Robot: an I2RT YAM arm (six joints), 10 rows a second.
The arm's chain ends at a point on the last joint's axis. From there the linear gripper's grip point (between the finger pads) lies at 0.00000 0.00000 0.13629 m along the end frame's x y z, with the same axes.
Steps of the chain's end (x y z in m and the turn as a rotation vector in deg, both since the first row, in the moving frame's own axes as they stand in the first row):
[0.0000, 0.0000, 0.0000, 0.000, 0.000, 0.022]
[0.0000, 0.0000, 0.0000, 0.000, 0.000, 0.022]
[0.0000, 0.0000, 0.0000, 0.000, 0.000, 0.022]
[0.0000, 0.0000, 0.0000, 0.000, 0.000, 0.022]
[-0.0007, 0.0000, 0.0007, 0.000, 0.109, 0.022]
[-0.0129, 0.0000, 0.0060, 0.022, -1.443, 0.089]
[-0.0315, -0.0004, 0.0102, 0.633, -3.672, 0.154]
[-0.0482, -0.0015, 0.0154, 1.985, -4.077, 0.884]
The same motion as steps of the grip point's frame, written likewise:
[0.0000, 0.0000, 0.0000, 0.000, 0.000, 0.022]
[0.0000, 0.0000, 0.0000, 0.000, 0.000, 0.022]
[0.0000, 0.0000, 0.0000, 0.000, 0.000, 0.022]
[0.0000, 0.0000, 0.0000, 0.000, 0.000, 0.022]
[-0.0004, 0.0000, 0.0007, 0.000, 0.109, 0.022]
[-0.0163, -0.0001, 0.0060, 0.022, -1.443, 0.089]
[-0.0402, -0.0019, 0.0099, 0.633, -3.672, 0.154]
[-0.0579, -0.0063, 0.0150, 1.985, -4.077, 0.884]

